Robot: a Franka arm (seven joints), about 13 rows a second.
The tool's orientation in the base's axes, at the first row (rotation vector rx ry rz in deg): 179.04, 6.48, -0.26
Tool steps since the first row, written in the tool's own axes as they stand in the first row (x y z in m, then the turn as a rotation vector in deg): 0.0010, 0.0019, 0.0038, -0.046, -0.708, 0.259; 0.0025, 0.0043, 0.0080, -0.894, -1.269, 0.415; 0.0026, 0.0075, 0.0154, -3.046, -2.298, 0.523; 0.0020, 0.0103, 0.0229, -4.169, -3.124, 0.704; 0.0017, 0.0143, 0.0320, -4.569, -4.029, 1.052; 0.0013, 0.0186, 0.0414, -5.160, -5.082, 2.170; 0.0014, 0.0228, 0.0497, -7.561, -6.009, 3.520; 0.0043, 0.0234, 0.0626, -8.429, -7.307, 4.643
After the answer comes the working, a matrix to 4 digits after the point.
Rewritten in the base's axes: 0.0011, -0.0019, -0.0038, -0.098, 0.699, -0.269; 0.0028, -0.0042, -0.0079, -0.984, 1.195, -0.430; 0.0031, -0.0075, -0.0153, -3.205, 2.064, -0.546; 0.0027, -0.0105, -0.0228, -4.386, 2.804, -0.735; 0.0027, -0.0146, -0.0318, -4.851, 3.672, -1.095; 0.0025, -0.0191, -0.0411, -5.519, 4.663, -2.226; 0.0029, -0.0234, -0.0494, -7.984, 5.394, -3.581; 0.0058, -0.0240, -0.0623, -8.946, 6.609, -4.720
The tool's axes in the first row as the columns of a matrix, in the base's axes (rounded; the answer above uses it unrounded):
0.9974, 0.0723, -0.0024
0.0723, -0.9973, -0.0148
-0.0034, 0.0146, -0.9999

